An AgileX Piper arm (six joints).
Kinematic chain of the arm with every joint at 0, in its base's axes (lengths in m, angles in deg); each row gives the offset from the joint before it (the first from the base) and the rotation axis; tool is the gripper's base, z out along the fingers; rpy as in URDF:
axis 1: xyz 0 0 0.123 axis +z
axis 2: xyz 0 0 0 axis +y
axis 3: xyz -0.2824 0 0.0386 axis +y
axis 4: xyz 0.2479 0 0.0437 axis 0.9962 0 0.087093
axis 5: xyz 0 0 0 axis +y
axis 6: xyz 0.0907 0 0.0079 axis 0.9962 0 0.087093
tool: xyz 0 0 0 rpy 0 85.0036 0
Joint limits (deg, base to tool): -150..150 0..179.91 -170..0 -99.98..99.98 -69.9..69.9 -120..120
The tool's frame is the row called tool.
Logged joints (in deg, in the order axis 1, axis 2, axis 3, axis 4, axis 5, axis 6), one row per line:
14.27, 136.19, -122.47, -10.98, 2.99, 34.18
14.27, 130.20, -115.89, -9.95, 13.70, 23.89
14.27, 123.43, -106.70, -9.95, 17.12, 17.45
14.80, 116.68, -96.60, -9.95, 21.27, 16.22
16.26, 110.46, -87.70, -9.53, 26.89, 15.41
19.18, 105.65, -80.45, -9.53, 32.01, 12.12
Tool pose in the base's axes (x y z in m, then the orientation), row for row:
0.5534, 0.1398, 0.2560, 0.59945, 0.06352, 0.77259, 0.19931
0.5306, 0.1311, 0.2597, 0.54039, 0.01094, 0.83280, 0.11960
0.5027, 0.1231, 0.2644, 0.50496, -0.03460, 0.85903, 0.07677
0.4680, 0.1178, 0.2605, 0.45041, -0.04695, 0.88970, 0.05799
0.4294, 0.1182, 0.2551, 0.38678, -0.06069, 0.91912, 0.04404
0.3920, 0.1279, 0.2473, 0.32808, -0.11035, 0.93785, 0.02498
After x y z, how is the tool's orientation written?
As a quaternion, w x y z.
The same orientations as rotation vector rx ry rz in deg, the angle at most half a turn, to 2 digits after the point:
8.44, 102.64, 26.48
1.49, 113.41, 16.29
-4.78, 118.77, 10.61
-6.65, 126.02, 8.21
-8.85, 134.05, 6.42
-16.55, 140.68, 3.75

